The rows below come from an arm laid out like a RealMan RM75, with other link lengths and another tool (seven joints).
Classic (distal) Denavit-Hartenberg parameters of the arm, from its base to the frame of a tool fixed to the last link. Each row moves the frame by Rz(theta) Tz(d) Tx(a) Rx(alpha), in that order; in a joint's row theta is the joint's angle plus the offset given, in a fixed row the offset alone. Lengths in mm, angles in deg.
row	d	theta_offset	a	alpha
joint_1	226.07	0	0	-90
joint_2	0	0	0	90
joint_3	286.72	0	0	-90
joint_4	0	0	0	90
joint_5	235.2	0	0	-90
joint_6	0	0	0	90
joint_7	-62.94	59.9	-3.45	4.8
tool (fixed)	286.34	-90	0	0
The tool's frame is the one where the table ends.
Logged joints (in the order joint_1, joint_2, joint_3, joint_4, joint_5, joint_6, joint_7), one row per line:
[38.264 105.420 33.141 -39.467 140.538 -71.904 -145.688]
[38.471 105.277 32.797 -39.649 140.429 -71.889 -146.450]
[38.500 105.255 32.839 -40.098 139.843 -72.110 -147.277]
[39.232 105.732 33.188 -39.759 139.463 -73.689 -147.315]
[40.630 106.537 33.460 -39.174 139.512 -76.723 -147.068]
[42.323 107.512 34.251 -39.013 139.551 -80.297 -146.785]
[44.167 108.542 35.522 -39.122 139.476 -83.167 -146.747]
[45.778 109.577 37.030 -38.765 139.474 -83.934 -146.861]
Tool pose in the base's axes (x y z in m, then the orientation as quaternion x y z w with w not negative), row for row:
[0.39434 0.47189 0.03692 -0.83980 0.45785 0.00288 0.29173]
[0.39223 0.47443 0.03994 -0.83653 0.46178 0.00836 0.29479]
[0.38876 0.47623 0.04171 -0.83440 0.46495 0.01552 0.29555]
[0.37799 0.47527 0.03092 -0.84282 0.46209 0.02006 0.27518]
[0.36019 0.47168 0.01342 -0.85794 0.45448 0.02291 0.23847]
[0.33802 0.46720 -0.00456 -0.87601 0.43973 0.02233 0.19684]
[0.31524 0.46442 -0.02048 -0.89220 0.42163 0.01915 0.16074]
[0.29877 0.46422 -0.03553 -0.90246 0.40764 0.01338 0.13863]
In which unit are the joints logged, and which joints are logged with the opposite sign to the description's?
The joints are logged in degrees. Opposite sign: joint_3, joint_5, joint_7.
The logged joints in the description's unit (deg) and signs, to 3 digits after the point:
[38.264 105.420 -33.141 -39.467 -140.538 -71.904 145.688]
[38.471 105.277 -32.797 -39.649 -140.429 -71.889 146.450]
[38.500 105.255 -32.839 -40.098 -139.843 -72.110 147.277]
[39.232 105.732 -33.188 -39.759 -139.463 -73.689 147.315]
[40.630 106.537 -33.460 -39.174 -139.512 -76.723 147.068]
[42.323 107.512 -34.251 -39.013 -139.551 -80.297 146.785]
[44.167 108.542 -35.522 -39.122 -139.476 -83.167 146.747]
[45.778 109.577 -37.030 -38.765 -139.474 -83.934 146.861]

